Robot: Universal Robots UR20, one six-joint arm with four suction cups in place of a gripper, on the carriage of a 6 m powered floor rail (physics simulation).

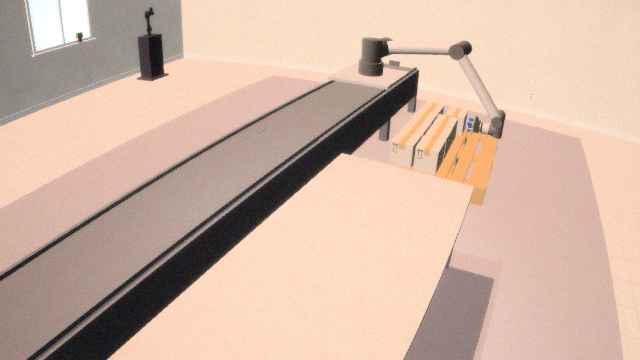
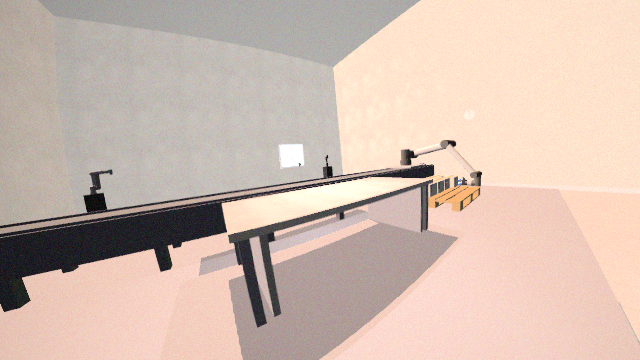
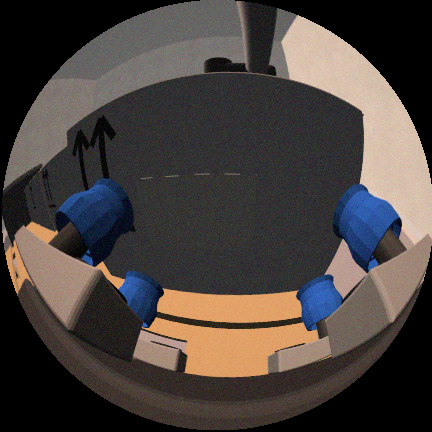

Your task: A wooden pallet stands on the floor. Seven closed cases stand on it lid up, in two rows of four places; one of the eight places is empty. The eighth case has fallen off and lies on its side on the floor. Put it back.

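Where they show: hand at its tool point: (image 1: 468,124) (image 2: 458,182) (image 3: 233,264); arm's base at its link origin: (image 1: 370,73) (image 2: 405,165).
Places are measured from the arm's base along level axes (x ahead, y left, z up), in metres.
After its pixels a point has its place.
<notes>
My gripper (image 1: 470,125) (image 2: 461,182) {x 1.020, y 0.091, z -0.342 m} (image 3: 231,255) {x 1.020, y 0.091, z -0.342 m}, four blue suction cups, faces sideways at the shaded long side of a closed case (image 1: 460,120) {x 0.959, y -0.074, z -0.263 m} (image 3: 225,225) {x 0.990, y 0.085, z -0.335 m} at the far end of the pallet (image 1: 482,161) {x 1.261, y -0.512, z -0.426 m} (image 3: 225,350) {x 1.051, y 0.091, z -0.448 m}. This case stands lid up on the boards. The cups are very close to it; whether they touch cannot be told, and no hold shows, so I take the gripper as open. A gap parts it from the nearer cases (image 1: 427,157) (image 2: 440,186) of the right row. The left row (image 1: 401,154) {x 0.656, y -0.989, z -0.321 m} stands behind them. No case lying on the floor can be made out.
The long dark rail (image 1: 280,195) (image 2: 125,250) runs beside the pallet, with the arm's base at its far end. A large table (image 1: 300,260) {x 0.773, y -2.719, z -0.040 m} (image 2: 320,200) {x 1.083, y -2.969, z -0.040 m} stands in front of the pallet and hides part of its near end. Small robots on dark pedestals (image 1: 151,56) (image 2: 95,202) stand farther off.
</notes>
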